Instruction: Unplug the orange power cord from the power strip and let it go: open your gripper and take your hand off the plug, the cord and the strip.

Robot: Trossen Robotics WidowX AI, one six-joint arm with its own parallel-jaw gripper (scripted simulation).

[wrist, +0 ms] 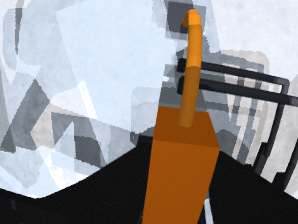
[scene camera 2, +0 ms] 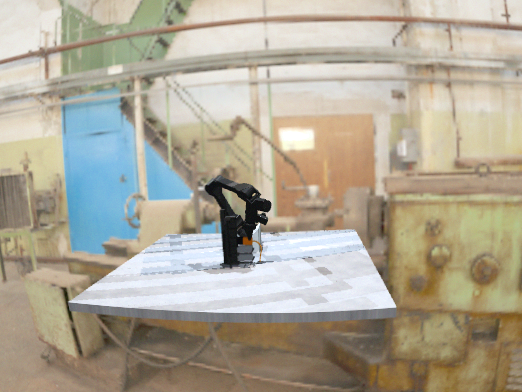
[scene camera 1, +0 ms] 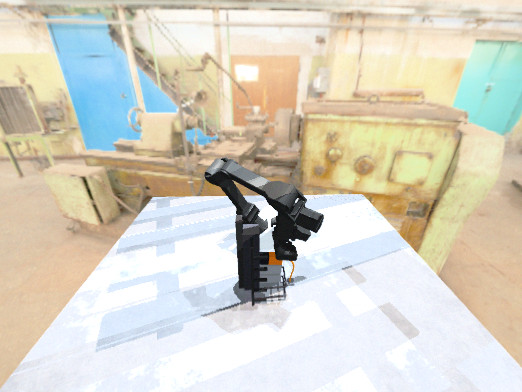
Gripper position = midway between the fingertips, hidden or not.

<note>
I see my gripper point(scene camera 1: 278, 256).
My gripper also shows in the wrist view point(wrist: 180, 157).
</note>
